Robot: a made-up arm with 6 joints. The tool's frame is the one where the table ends. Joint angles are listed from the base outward.
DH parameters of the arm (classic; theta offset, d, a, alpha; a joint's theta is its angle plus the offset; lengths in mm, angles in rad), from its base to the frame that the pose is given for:
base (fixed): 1.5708 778 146 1.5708
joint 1: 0 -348 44 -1.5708
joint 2: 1.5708 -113 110 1.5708
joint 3: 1.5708 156 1 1.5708
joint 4: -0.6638 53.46 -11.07 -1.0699
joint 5: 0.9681 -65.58 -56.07 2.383
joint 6: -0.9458 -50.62 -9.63 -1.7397
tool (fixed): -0.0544 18.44 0 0
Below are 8 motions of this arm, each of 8 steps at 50 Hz.
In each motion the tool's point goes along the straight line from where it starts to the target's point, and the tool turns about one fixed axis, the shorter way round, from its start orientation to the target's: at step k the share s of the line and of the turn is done. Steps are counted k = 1, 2, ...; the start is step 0. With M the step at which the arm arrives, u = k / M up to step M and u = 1 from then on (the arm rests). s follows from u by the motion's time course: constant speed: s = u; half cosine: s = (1 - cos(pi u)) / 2; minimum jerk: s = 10 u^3 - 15 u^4 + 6 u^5.
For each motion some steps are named. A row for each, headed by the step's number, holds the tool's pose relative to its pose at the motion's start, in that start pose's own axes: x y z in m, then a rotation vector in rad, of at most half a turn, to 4 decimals.
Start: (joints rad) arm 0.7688 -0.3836 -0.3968 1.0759 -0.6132 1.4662
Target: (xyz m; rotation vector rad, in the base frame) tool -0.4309 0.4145 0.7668 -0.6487 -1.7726 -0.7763
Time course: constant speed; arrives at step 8
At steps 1, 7, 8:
1: 0.0005 -0.0013 0.0003 0.0053 -0.0025 -0.0087
7: 0.0035 -0.0092 0.0022 0.0373 -0.0172 -0.0612
8: 0.0040 -0.0105 0.0025 0.0426 -0.0196 -0.0700

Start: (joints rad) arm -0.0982 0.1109 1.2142 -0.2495 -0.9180 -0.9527
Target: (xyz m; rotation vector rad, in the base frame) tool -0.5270 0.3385 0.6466 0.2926 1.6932 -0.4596
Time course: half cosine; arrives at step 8
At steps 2, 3, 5, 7, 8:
2: 0.0000 -0.0027 -0.0005 -0.0223 0.0036 -0.0095
3: 0.0000 -0.0057 -0.0010 -0.0470 0.0075 -0.0200
5: 0.0001 -0.0127 -0.0021 -0.1052 0.0168 -0.0449
7: 0.0001 -0.0177 -0.0030 -0.1464 0.0234 -0.0625
8: 0.0001 -0.0184 -0.0031 -0.1522 0.0243 -0.0649

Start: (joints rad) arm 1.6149 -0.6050 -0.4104 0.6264 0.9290 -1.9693
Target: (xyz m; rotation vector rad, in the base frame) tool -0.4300 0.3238 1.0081 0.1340 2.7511 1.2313
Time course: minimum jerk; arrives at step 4
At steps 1, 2, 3, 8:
1: -0.0002 0.0001 0.0000 0.0000 0.0031 -0.0002
2: -0.0009 0.0004 0.0001 0.0002 0.0149 -0.0009
3: -0.0016 0.0008 0.0001 0.0003 0.0267 -0.0016
8: -0.0018 0.0009 0.0001 0.0004 0.0298 -0.0018

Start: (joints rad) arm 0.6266 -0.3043 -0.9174 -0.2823 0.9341 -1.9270
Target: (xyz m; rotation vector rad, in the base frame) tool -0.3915 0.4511 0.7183 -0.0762 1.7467 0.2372
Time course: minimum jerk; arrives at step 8
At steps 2, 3, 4, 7, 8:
2: 0.0007 -0.0012 0.0008 0.0115 -0.0045 -0.0058
3: 0.0018 -0.0032 0.0023 0.0305 -0.0120 -0.0155
4: 0.0033 -0.0058 0.0041 0.0554 -0.0218 -0.0281
7: 0.0065 -0.0114 0.0081 0.1091 -0.0429 -0.0553
8: 0.0066 -0.0116 0.0082 0.1109 -0.0436 -0.0562

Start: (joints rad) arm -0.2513 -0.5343 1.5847 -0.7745 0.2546 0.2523
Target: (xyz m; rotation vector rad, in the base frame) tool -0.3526 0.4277 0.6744 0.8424 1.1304 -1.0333
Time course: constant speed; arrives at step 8
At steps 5, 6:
5: 0.0018 0.0119 0.0012 0.1102 -0.0676 0.0084
6: 0.0022 0.0143 0.0014 0.1322 -0.0811 0.0100

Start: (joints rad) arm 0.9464 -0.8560 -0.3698 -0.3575 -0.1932 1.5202
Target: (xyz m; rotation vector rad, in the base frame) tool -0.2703 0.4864 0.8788 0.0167 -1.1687 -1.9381
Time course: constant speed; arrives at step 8
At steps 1, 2, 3, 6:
1: -0.0021 -0.0005 -0.0024 -0.0033 -0.0169 -0.0025
2: -0.0042 -0.0011 -0.0049 -0.0066 -0.0338 -0.0051
3: -0.0063 -0.0016 -0.0073 -0.0099 -0.0506 -0.0076
6: -0.0127 -0.0032 -0.0146 -0.0197 -0.1013 -0.0152

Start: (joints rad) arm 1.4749 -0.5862 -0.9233 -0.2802 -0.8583 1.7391
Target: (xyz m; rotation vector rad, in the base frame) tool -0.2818 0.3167 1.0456 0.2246 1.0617 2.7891
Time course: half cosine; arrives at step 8
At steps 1, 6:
1: -0.0003 0.0008 -0.0002 -0.0026 -0.0023 0.0008
6: -0.0074 0.0185 -0.0044 -0.0573 -0.0524 0.0174

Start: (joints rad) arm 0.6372 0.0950 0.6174 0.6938 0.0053 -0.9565
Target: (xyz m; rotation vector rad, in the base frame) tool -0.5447 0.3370 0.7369 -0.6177 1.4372 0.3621
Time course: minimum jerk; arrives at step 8
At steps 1, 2, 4, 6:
1: 0.0004 -0.0001 -0.0001 -0.0004 -0.0002 -0.0031
2: 0.0028 -0.0009 -0.0007 -0.0026 -0.0013 -0.0201
4: 0.0136 -0.0044 -0.0034 -0.0123 -0.0064 -0.0971
6: 0.0243 -0.0080 -0.0060 -0.0221 -0.0115 -0.1741

